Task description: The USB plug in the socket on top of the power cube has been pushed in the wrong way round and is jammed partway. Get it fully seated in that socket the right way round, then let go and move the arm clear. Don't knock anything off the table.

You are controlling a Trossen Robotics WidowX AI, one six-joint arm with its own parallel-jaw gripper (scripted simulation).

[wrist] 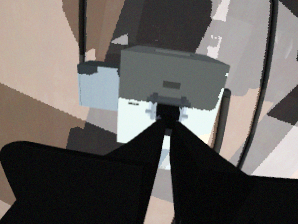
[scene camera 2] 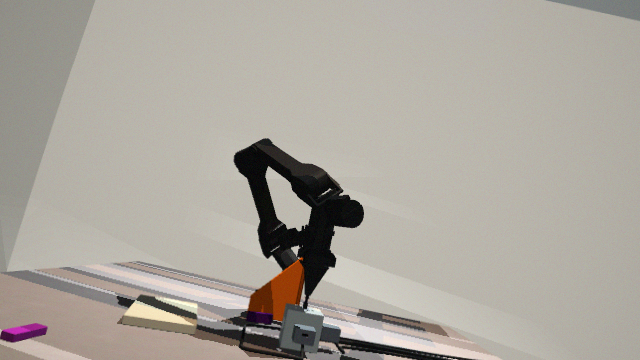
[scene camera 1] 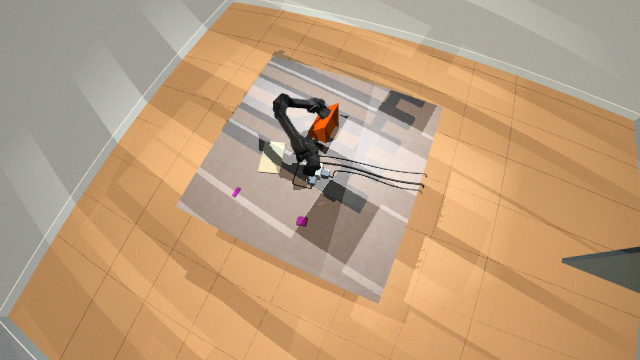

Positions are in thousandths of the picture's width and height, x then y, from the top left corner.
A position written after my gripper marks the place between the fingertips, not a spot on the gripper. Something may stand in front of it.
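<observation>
My gripper (scene camera 2: 480, 821), visible. Gripper (wrist: 562, 569), visible too.
</observation>
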